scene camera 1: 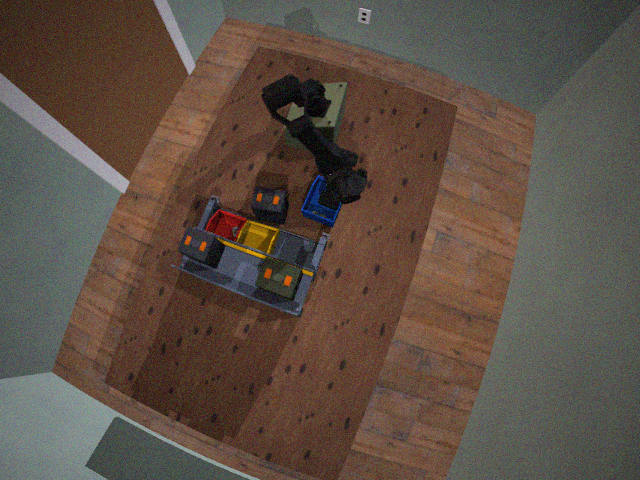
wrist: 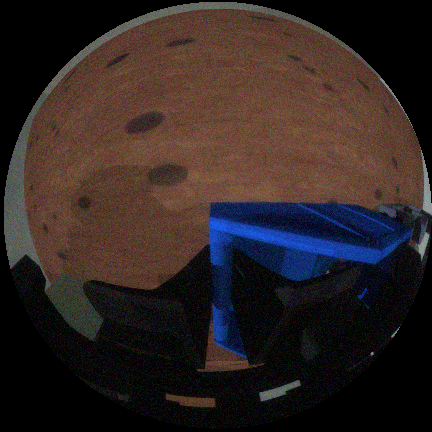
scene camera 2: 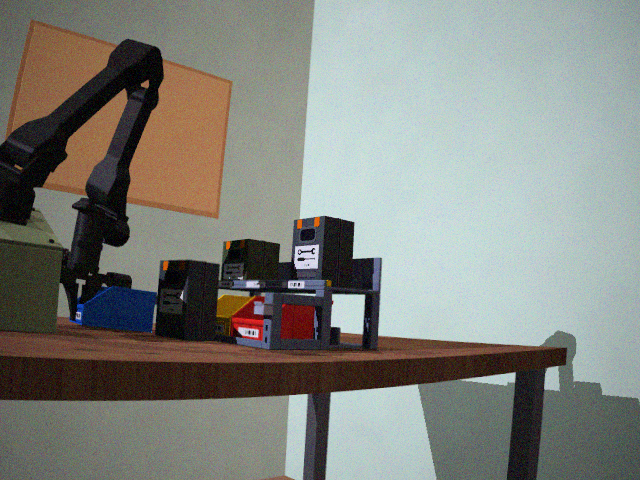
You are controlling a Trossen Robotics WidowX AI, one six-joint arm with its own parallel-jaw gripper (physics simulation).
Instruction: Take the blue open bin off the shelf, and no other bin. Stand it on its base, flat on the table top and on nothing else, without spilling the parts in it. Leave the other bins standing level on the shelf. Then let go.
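Pixels of known places: gripper, fingertip midpoint: (wrist: pixel 217 249) (scene camera 2: pixel 75 321); arm's base, origin of the base link: (scene camera 1: pixel 319 108) (scene camera 2: pixel 5 215).
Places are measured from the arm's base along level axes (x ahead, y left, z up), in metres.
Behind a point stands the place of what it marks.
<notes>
The blue bin (scene camera 1: pixel 313 201) @[x 0.235, y 0.078, z -0.163 m] (scene camera 2: pixel 121 310) @[x 0.229, y 0.066, z -0.132 m] (wrist: pixel 295 239) @[x 0.183, y 0.165, z -0.108 m] is upright and looks about level, off the shelf (scene camera 1: pixel 319 254) @[x 0.399, y 0.167, z -0.084 m] (scene camera 2: pixel 325 317) @[x 0.477, y -0.204, z -0.117 m] on the robot's side. Its base is at or very near the table top (scene camera 1: pixel 356 310) @[x 0.501, y 0.330, z -0.168 m] (scene camera 2: pixel 439 353) @[x 0.644, y -0.305, z -0.169 m]; no clear gap shows in scene camera 2. My gripper (scene camera 2: pixel 81 301) (wrist: pixel 217 249) @[x 0.160, y 0.134, z -0.160 m] is shut on one wall of it, with the wall between the fingers. The arm hides part of its inside, so its parts are hard to make out. The red bin (scene camera 1: pixel 223 227) @[x 0.423, y -0.154, z -0.160 m] (scene camera 2: pixel 297 320) @[x 0.441, y -0.178, z -0.124 m] and yellow bin (scene camera 1: pixel 260 236) @[x 0.404, y -0.030, z -0.160 m] (scene camera 2: pixel 225 310) @[x 0.420, y 0.023, z -0.117 m] stand level in the shelf.
A black case (scene camera 1: pixel 269 205) @[x 0.332, y -0.014, z -0.039 m] (scene camera 2: pixel 186 302) @[x 0.293, y -0.076, z -0.108 m] stands on the table between the blue bin and the shelf's red end. Two more cases, one black (scene camera 1: pixel 201 246) @[x 0.523, y -0.110, z 0.055 m] (scene camera 2: pixel 336 248) @[x 0.518, y -0.172, z 0.001 m] and one dark olive (scene camera 1: pixel 279 279) @[x 0.518, y 0.108, z 0.030 m] (scene camera 2: pixel 253 260) @[x 0.491, y 0.051, z -0.014 m], stand on the shelf top. The arm's green base (scene camera 1: pixel 337 98) @[x -0.042, y 0.043, z 0.022 m] (scene camera 2: pixel 28 286) @[x 0.036, y -0.091, z -0.106 m] is behind.
</notes>
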